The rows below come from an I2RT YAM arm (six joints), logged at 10 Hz.
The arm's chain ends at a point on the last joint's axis. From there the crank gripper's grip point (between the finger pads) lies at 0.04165 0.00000 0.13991 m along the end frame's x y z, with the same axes.
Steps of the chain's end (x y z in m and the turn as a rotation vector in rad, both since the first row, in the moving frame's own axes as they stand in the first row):
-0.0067, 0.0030, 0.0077, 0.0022, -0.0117, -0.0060
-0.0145, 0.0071, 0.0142, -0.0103, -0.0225, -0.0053
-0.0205, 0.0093, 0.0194, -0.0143, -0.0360, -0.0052
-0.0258, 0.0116, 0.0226, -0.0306, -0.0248, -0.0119
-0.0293, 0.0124, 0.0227, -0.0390, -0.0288, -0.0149
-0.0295, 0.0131, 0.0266, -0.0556, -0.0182, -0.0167
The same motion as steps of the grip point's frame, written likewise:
-0.0083, 0.0024, 0.0082, 0.0022, -0.0117, -0.0060
-0.0177, 0.0083, 0.0151, -0.0103, -0.0225, -0.0053
-0.0256, 0.0111, 0.0208, -0.0143, -0.0360, -0.0052
-0.0293, 0.0154, 0.0235, -0.0306, -0.0248, -0.0119
-0.0333, 0.0173, 0.0237, -0.0390, -0.0288, -0.0149
-0.0320, 0.0202, 0.0271, -0.0556, -0.0182, -0.0167

